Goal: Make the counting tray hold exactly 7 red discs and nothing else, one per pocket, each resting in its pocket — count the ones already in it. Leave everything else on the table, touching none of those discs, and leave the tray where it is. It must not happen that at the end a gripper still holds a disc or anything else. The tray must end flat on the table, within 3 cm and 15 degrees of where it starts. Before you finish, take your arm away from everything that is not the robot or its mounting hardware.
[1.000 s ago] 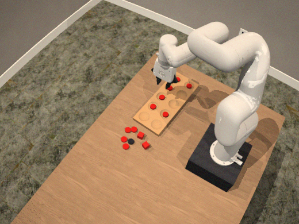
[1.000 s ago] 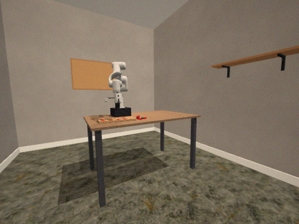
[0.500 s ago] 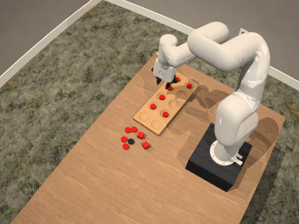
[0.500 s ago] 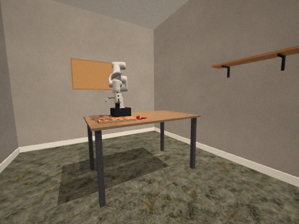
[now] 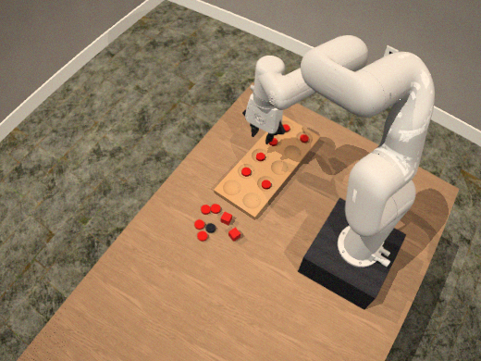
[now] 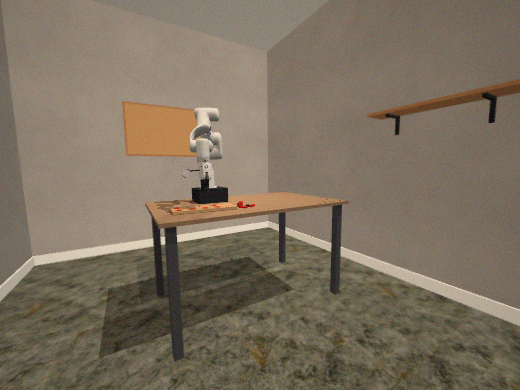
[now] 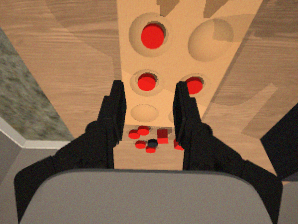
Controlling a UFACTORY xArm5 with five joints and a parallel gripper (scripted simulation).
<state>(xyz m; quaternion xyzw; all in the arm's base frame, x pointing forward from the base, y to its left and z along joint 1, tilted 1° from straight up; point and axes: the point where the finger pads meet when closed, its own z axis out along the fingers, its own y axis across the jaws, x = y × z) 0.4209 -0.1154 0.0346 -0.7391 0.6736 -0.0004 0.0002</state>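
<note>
My hand is 290 mm to the right of the black disc, 130 mm above it and 40 mm past it. The rest, counted from my hand: wooden counting tray (130 mm below, 40 mm behind).
</note>
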